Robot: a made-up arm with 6 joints.
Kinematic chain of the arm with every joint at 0, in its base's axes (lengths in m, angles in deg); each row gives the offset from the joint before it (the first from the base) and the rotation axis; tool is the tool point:
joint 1: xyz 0 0 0.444 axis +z
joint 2: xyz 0.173 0 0 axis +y
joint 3: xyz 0 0 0.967 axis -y
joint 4: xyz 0 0 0.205 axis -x
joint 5: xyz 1.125 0 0 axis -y
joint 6: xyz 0.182 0 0 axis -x
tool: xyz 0 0 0
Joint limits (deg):
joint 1: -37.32..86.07
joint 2: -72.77..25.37
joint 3: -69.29..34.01
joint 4: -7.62..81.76
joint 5: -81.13..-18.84
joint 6: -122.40..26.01
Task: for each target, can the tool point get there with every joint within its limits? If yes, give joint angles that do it. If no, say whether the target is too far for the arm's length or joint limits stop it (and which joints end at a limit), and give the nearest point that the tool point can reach.
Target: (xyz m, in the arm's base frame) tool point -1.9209 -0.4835 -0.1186
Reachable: no: joint limits stop it (at a limit: joint 2, joint 3, joint 4, joint 5) | nearest point -1.2293 -0.3094 1.7827 | short by 2.031 m
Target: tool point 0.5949 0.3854 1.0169
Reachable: yes | joints 35.90 -47.21 -54.44 15.54 -48.67 -48.82
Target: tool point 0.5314 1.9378 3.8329
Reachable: no: too far | nearest point 0.3094 1.1283 2.2836 | short by 1.762 m
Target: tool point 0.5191 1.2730 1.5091
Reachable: yes | joints 72.71 -0.36 0.02 45.60 -64.47 -3.67
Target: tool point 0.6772 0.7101 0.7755
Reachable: yes | joints 48.77 -21.67 -53.65 30.73 -26.33 -106.10
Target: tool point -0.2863 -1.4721 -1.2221
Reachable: no: joint limits stop it (at a limit: joint 1, joint 2, joint 3, joint 4) | nearest point 0.4593 -0.5054 0.0492 | short by 1.763 m
